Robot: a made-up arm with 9 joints. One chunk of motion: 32 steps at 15 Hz.
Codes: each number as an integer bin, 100 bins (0 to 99) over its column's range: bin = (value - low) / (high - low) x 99, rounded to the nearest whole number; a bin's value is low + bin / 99 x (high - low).
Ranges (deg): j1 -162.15..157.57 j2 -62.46..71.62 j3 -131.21..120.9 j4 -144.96..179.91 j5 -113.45..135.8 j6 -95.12..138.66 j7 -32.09..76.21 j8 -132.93..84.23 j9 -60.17..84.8
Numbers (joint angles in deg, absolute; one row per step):
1: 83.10 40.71 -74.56 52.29 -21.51 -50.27 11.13 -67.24 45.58
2: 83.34 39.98 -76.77 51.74 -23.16 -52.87 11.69 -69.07 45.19
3: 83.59 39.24 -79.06 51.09 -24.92 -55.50 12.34 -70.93 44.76
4: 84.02 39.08 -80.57 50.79 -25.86 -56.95 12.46 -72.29 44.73
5: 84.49 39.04 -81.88 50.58 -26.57 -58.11 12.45 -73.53 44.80
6: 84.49 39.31 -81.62 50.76 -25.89 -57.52 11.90 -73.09 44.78
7: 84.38 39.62 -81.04 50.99 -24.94 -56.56 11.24 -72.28 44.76
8: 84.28 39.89 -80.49 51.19 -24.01 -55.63 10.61 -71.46 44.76
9: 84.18 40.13 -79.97 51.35 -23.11 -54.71 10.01 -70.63 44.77
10: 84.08 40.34 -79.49 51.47 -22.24 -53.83 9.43 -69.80 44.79
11: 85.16 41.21 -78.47 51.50 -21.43 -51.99 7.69 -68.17 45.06
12: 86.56 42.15 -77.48 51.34 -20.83 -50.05 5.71 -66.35 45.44
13: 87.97 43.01 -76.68 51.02 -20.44 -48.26 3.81 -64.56 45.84
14: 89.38 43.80 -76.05 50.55 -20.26 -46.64 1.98 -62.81 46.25
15: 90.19 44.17 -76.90 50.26 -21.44 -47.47 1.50 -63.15 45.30
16: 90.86 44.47 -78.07 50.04 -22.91 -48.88 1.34 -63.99 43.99
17: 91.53 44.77 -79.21 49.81 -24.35 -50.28 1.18 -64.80 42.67
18: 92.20 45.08 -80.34 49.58 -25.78 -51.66 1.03 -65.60 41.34
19: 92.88 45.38 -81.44 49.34 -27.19 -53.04 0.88 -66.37 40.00
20: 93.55 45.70 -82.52 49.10 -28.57 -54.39 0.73 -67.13 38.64
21: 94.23 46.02 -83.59 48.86 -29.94 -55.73 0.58 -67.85 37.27
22: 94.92 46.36 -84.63 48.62 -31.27 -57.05 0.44 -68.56 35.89
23: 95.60 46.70 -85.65 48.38 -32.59 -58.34 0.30 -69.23 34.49
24: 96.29 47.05 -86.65 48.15 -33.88 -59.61 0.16 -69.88 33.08
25: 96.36 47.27 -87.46 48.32 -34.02 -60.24 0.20 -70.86 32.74
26: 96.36 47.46 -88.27 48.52 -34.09 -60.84 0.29 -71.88 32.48
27: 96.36 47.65 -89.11 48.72 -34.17 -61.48 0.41 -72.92 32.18
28: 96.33 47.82 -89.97 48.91 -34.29 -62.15 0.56 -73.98 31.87
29: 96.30 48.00 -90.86 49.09 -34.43 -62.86 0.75 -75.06 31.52
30: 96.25 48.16 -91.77 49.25 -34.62 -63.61 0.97 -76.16 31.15
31: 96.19 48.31 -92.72 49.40 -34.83 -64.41 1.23 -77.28 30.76
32: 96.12 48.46 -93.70 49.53 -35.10 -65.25 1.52 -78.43 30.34
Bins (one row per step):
1: 76 76 22 60 37 19 40 30 72
2: 76 76 21 60 36 18 40 29 72
3: 76 75 20 60 35 17 41 28 72
4: 76 75 20 60 35 16 41 28 72
5: 76 75 19 60 35 16 41 27 72
6: 76 75 19 60 35 16 40 27 72
7: 76 75 20 60 35 16 40 28 72
8: 76 76 20 60 36 17 39 28 72
9: 76 76 20 60 36 17 38 28 72
10: 76 76 20 60 36 17 38 29 72
11: 77 77 21 60 37 18 36 30 72
12: 77 77 21 60 37 19 35 30 72
13: 77 78 21 60 37 20 33 31 72
14: 78 78 22 60 37 21 31 32 73
15: 78 79 21 59 37 20 31 32 72
16: 78 79 21 59 36 20 31 31 71
17: 79 79 20 59 35 19 30 31 70
18: 79 79 20 59 35 18 30 31 69
19: 79 80 20 59 34 18 30 30 68
20: 79 80 19 59 34 17 30 30 67
21: 79 80 19 59 33 17 30 30 67
22: 80 80 18 59 33 16 30 29 66
23: 80 81 18 59 32 16 30 29 65
24: 80 81 17 59 32 15 29 29 64
25: 80 81 17 59 32 15 30 28 63
26: 80 81 17 59 32 15 30 28 63
27: 80 81 17 59 31 14 30 27 63
28: 80 81 16 59 31 14 30 27 63
29: 80 82 16 59 31 14 30 26 63
30: 80 82 15 59 31 13 30 26 62
31: 80 82 15 59 31 13 30 25 62
32: 80 82 15 59 31 13 31 25 62

